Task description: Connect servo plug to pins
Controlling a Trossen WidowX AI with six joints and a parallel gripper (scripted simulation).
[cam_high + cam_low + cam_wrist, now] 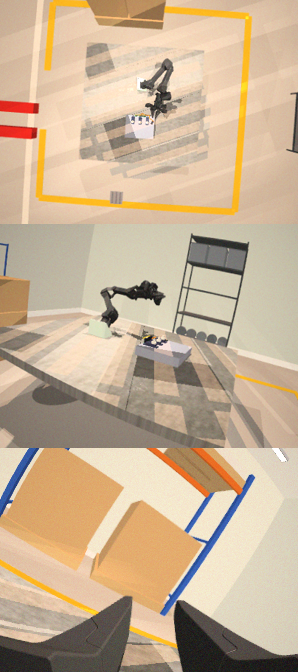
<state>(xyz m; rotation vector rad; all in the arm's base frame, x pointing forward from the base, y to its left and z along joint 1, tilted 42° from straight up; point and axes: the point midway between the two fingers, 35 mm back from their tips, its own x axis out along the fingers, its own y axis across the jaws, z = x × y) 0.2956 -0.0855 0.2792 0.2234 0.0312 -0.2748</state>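
The servo is 27 cm below my gripper tip, 13 cm to the right of it and 4 cm ahead of it. Also, from my gripper tip: printed holder (30 cm below, 15 cm ahead, 14 cm to the right).
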